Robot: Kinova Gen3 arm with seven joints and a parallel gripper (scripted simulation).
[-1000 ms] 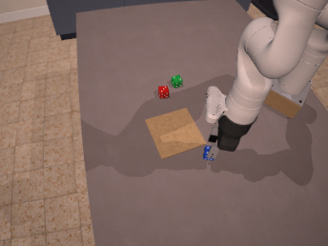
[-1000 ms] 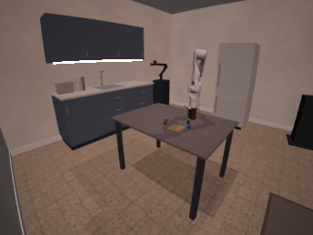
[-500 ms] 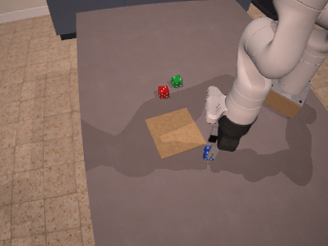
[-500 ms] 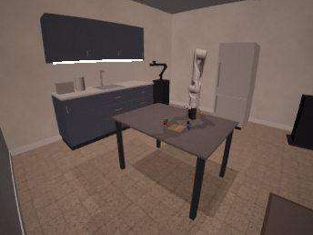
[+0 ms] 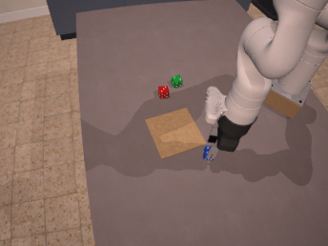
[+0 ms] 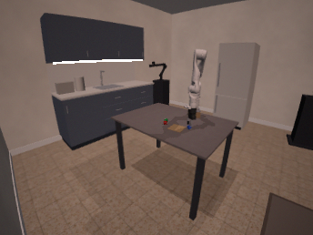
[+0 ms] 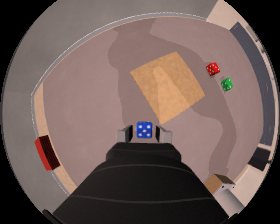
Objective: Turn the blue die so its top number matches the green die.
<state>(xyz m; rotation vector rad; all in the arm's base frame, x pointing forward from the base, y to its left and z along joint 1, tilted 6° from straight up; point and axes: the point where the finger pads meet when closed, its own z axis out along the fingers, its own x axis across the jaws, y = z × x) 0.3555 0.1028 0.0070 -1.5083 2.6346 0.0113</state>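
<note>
My hand is 40 mm above the blue die. Also, from my hand: red die (40 mm ahead, 250 mm to the right, 40 mm below); tan mat (60 mm ahead, 110 mm to the right, 50 mm below); green die (20 mm behind, 280 mm to the right, 40 mm below).
</note>
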